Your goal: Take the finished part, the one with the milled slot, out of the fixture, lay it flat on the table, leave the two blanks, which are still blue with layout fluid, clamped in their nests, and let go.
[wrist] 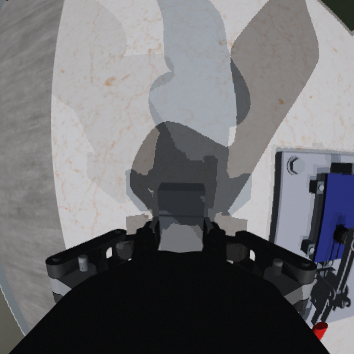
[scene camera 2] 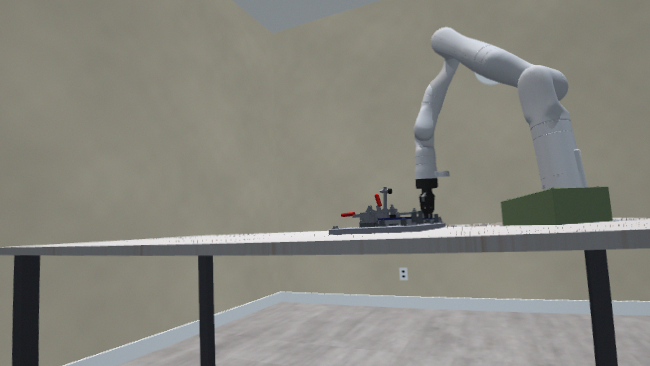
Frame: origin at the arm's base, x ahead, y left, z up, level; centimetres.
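Where they show: gripper, fingertip midpoint: [wrist: 181, 225]; arm's base at its link origin: [scene camera 2: 564, 192].
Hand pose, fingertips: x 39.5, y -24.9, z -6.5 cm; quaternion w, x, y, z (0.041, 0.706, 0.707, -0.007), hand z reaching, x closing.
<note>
Things, the pixels of their top centre, and the offset from my fingertips. "spot": a spot on its surface instead. Level surfaces: height alone.
- finished part at its top centre: [wrist: 179, 227] dz +2.4, dx -0.8, dy +0.1 cm
- fixture at its top centre: [scene camera 2: 392, 225] dz +0.4, dx +4.1, dy +27.1 cm
- blue blank at its top centre: [wrist: 341, 218] dz +2.0, dx -1.1, dy +16.1 cm
- grey post at a spot on its surface: [scene camera 2: 385, 200] spot: dz +7.8, dx +5.6, dy +27.6 cm
- table at its surface level: dz -1.1 cm
My gripper [scene camera 2: 427, 216] [wrist: 181, 225] is shut on the finished part [wrist: 181, 200], a grey block that sticks out beyond the fingertips in the wrist view. Its slot cannot be made out. The gripper points down, low over the table, beside the fixture [scene camera 2: 350, 231] [wrist: 295, 200], which lies to the right in the wrist view. In scene camera 2 the fingertips overlap the fixture's right end, and the part is hard to tell apart from it. One blue blank [wrist: 337, 215] lies in its nest under a clamp. Blue shows low in the fixture in scene camera 2; the second blank cannot be told apart.
Red clamp handles [scene camera 2: 347, 214] [scene camera 2: 378, 200] [wrist: 320, 330] and a grey post [scene camera 2: 385, 200] stand out from the fixture. The table [scene camera 2: 225, 241] [wrist: 100, 65] has its edge at the left in the wrist view. The arm's green base block [scene camera 2: 582, 205] stands at the right in scene camera 2.
</note>
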